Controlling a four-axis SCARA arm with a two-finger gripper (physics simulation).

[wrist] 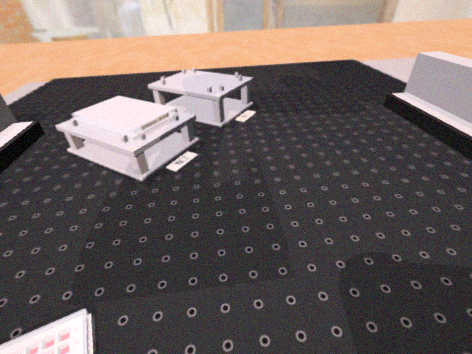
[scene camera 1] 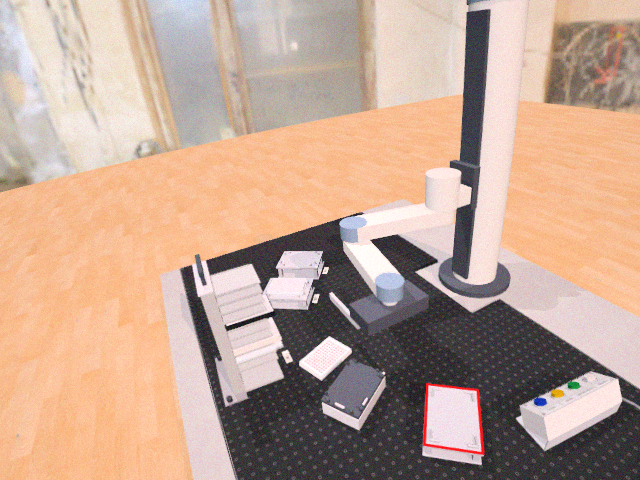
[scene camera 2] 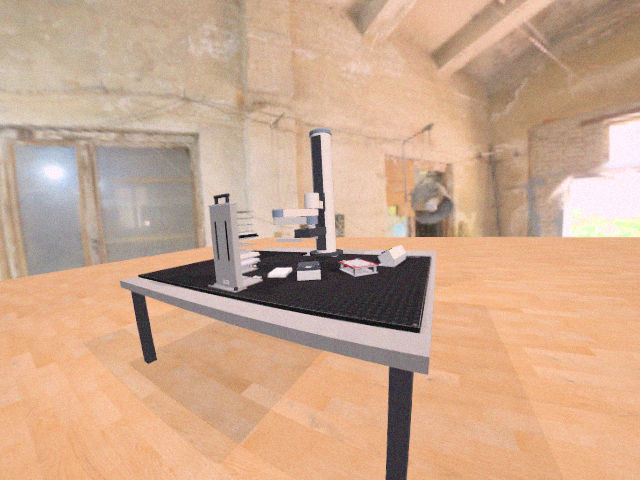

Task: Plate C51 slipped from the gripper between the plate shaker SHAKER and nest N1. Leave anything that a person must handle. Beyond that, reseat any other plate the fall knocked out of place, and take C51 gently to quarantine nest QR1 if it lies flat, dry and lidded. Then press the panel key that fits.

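Frame: origin at the arm's base, x right, y ahead, z up, level; millimetres.
Seen in the pictures: gripper, fingertip midpoint: (wrist: pixel 219 92) (scene camera 1: pixel 356 285) (scene camera 2: pixel 286 238); arm's base, origin of the base link: (scene camera 1: pixel 473 277) (scene camera 2: pixel 326 253).
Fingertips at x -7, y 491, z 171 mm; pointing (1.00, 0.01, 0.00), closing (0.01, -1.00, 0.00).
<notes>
Offsets run from my fingertips to a thing's top centre. "pt": to the spot under its first point.
A white plate with pink wells @(dz -142, dx -64, dy +149 mm) (scene camera 1: pixel 325 357) (scene camera 2: pixel 279 272) (wrist: pixel 47 341) lies flat on the mat beside a dark-topped box, apparently the shaker @(pt dz -104, dx -233, dy +150 mm) (scene camera 1: pixel 354 388) (scene camera 2: pixel 309 269). Its name, lid and dryness cannot be made out. A nest @(dz -105, dx +262, dy +132 mm) (scene camera 1: pixel 297 305) (wrist: pixel 136 162), whose card starts with N, bears a white plate @(dz -100, dx +262, dy +132 mm) (scene camera 1: pixel 287 285) (wrist: pixel 120 116) among its pins; exact seating is unclear. The red-rimmed nest @(dz -113, dx -403, dy -4 mm) (scene camera 1: pixel 453 419) (scene camera 2: pixel 358 264), apparently QR1, has no visible plate. The key panel @(dz -75, dx -525, dy -243 mm) (scene camera 1: pixel 573 413) (scene camera 2: pixel 392 256) has blue, yellow, green and white keys. My gripper (scene camera 1: pixel 361 284) (scene camera 2: pixel 288 239) (wrist: pixel 219 92) is open and empty above the mat.
A second nest @(dz -95, dx +402, dy +24 mm) (scene camera 1: pixel 299 260) (wrist: pixel 200 85) stands behind the first, with no plate visible on it. A tall shelf tower (scene camera 1: pixel 223 335) (scene camera 2: pixel 223 248) stands at the left edge with several shelves. The arm column (scene camera 1: pixel 500 155) (scene camera 2: pixel 325 191) stands behind the mat.
</notes>
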